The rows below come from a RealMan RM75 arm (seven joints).
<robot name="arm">
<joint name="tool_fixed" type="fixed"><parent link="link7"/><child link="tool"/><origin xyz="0 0 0"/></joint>
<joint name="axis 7" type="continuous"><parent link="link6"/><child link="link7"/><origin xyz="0 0 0.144"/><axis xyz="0 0 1"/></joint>
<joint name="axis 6" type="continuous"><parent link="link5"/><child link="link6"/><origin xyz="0 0 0"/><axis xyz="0 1 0"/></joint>
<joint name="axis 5" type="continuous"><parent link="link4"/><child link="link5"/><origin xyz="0 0 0.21"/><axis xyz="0 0 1"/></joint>
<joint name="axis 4" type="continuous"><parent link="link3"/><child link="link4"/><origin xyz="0 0 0"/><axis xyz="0 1 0"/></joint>
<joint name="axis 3" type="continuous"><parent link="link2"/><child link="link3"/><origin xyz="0 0 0.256"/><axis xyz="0 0 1"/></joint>
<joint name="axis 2" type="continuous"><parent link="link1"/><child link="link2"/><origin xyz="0 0 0"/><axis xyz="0 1 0"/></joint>
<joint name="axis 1" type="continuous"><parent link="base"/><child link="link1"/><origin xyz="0 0 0.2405"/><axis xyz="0 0 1"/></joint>
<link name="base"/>
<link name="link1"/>
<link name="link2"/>
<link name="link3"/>
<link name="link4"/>
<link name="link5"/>
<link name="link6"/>
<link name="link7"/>
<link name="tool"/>
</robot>
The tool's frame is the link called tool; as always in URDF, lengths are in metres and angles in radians. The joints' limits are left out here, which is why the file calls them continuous.
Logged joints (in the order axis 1, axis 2, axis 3, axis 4, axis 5, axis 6, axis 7), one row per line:
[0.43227, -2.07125, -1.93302, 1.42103, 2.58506, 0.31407, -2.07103]
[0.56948, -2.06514, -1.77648, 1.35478, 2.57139, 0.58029, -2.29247]
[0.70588, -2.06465, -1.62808, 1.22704, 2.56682, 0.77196, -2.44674]
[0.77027, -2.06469, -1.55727, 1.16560, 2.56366, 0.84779, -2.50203]
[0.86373, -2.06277, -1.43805, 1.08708, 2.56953, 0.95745, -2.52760]
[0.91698, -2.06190, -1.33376, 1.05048, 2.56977, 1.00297, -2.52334]
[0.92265, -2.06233, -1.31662, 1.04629, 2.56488, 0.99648, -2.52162]
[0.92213, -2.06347, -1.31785, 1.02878, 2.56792, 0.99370, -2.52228]
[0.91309, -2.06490, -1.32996, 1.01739, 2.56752, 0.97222, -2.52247]
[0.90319, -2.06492, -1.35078, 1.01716, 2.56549, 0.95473, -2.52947]
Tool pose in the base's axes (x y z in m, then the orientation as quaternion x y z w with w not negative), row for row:
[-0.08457, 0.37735, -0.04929, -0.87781, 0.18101, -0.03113, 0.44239]
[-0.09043, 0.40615, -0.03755, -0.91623, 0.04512, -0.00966, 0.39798]
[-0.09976, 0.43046, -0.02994, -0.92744, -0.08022, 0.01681, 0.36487]
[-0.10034, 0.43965, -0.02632, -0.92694, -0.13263, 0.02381, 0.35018]
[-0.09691, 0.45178, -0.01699, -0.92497, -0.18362, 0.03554, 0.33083]
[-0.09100, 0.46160, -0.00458, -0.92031, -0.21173, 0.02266, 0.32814]
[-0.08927, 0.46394, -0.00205, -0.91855, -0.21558, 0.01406, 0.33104]
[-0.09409, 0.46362, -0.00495, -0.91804, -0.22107, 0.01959, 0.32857]
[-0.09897, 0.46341, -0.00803, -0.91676, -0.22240, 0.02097, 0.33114]
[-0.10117, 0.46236, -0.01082, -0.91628, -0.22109, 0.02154, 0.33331]
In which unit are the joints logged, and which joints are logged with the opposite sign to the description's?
The joints are logged in radians. Opposite sign: axis 1, axis 3.
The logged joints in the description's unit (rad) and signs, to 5 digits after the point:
[-0.43227, -2.07125, 1.93302, 1.42103, 2.58506, 0.31407, -2.07103]
[-0.56948, -2.06514, 1.77648, 1.35478, 2.57139, 0.58029, -2.29247]
[-0.70588, -2.06465, 1.62808, 1.22704, 2.56682, 0.77196, -2.44674]
[-0.77027, -2.06469, 1.55727, 1.16560, 2.56366, 0.84779, -2.50203]
[-0.86373, -2.06277, 1.43805, 1.08708, 2.56953, 0.95745, -2.52760]
[-0.91698, -2.06190, 1.33376, 1.05048, 2.56977, 1.00297, -2.52334]
[-0.92265, -2.06233, 1.31662, 1.04629, 2.56488, 0.99648, -2.52162]
[-0.92213, -2.06347, 1.31785, 1.02878, 2.56792, 0.99370, -2.52228]
[-0.91309, -2.06490, 1.32996, 1.01739, 2.56752, 0.97222, -2.52247]
[-0.90319, -2.06492, 1.35078, 1.01716, 2.56549, 0.95473, -2.52947]

